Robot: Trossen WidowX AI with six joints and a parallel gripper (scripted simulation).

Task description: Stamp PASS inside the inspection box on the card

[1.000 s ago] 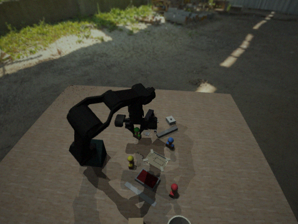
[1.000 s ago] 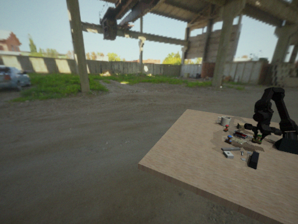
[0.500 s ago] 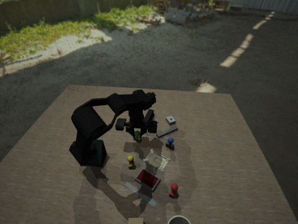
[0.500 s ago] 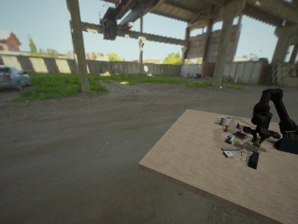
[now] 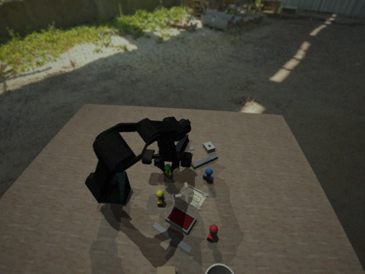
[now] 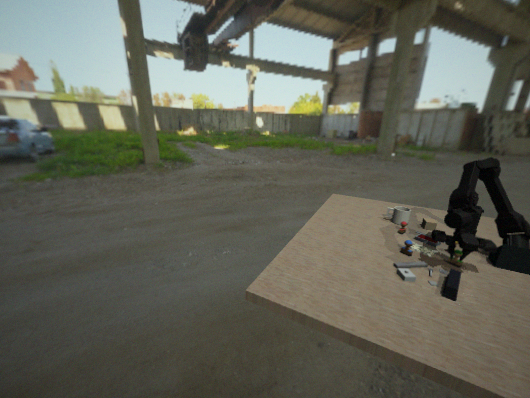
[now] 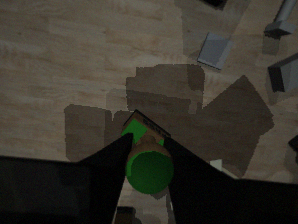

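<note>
Now: the green stamp right at my gripper tip. Round my gripper tip: yellow stamp: 120 mm to the right, 20 mm behind, 10 mm below; blue stamp: 170 mm ahead, 20 mm to the right, 10 mm below; cream card: 100 mm to the right, 100 mm ahead, 30 mm below.
</note>
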